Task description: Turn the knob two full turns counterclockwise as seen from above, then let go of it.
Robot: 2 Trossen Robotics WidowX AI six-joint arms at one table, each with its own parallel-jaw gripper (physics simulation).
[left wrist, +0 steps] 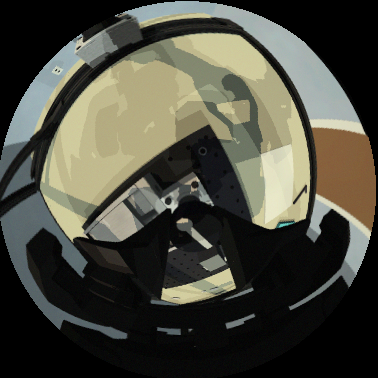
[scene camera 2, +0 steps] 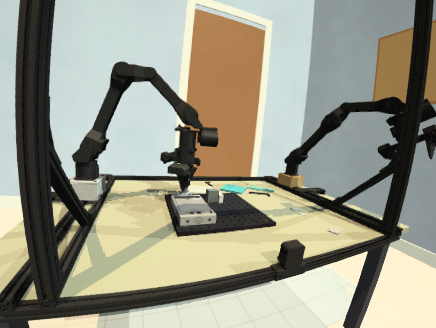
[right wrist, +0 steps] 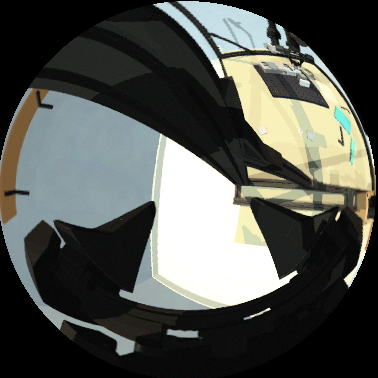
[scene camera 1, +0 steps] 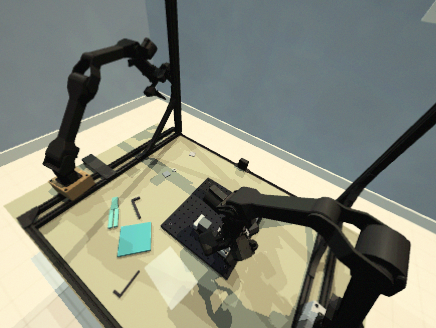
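Pixels of known places: left gripper, fingertip midpoint: [scene camera 2: 184, 188]; right gripper, fingertip midpoint: [scene camera 2: 414, 163] [right wrist: 204, 204] [scene camera 1: 170, 92]; left arm's base, origin of the base link: [scene camera 2: 86, 177]; right arm's base, origin of the base link: [scene camera 2: 291, 174] [scene camera 1: 69, 177].
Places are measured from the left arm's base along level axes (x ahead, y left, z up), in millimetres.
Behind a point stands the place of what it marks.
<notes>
The dark round knob [left wrist: 195, 233] @(z 7, x 333, y -8 mm) with a pale pointer mark shows in the left wrist view, beside the end of a low silver-grey device [scene camera 2: 195, 216] @(z -43, x 345, y -207 mm) [left wrist: 112, 216] @(z -39, x 307, y -101 mm). The device lies on the black perforated board [scene camera 1: 186, 214] @(z -68, x 527, y -11 mm) [scene camera 2: 246, 214] @(z -68, x 523, y -147 mm) [left wrist: 224, 170] @(z -68, x 329, y 49 mm). My left gripper [scene camera 2: 184, 190] @(z -24, x 334, y -8 mm) [left wrist: 191, 211] @(z -24, x 334, y -8 mm) points down and is shut on the knob, one finger on each side. In scene camera 1 the left arm hides the knob. My right gripper [right wrist: 204, 204] @(z 156, x 998, y -348 mm) is open and empty, raised well away from the board.
A grey block [scene camera 1: 202, 223] @(z -24, x 442, y -10 mm) [scene camera 2: 212, 195] @(z -41, x 434, y -34 mm) stands on the board close to the left gripper. A teal plate [scene camera 1: 135, 240] @(z -71, x 584, y 176 mm) [scene camera 2: 233, 188] @(z -71, x 587, y 161 mm), a teal tool [scene camera 1: 114, 213] @(z -68, x 728, y 171 mm) and two black L-shaped keys [scene camera 1: 134, 201] @(z -73, x 720, y 93 mm) [scene camera 1: 127, 284] @(z -74, x 489, y 266 mm) lie on the table. A small black box [scene camera 1: 243, 163] @(z -35, x 513, y -384 mm) [scene camera 2: 291, 255] @(z -44, x 508, y -409 mm) sits on the frame edge.
</notes>
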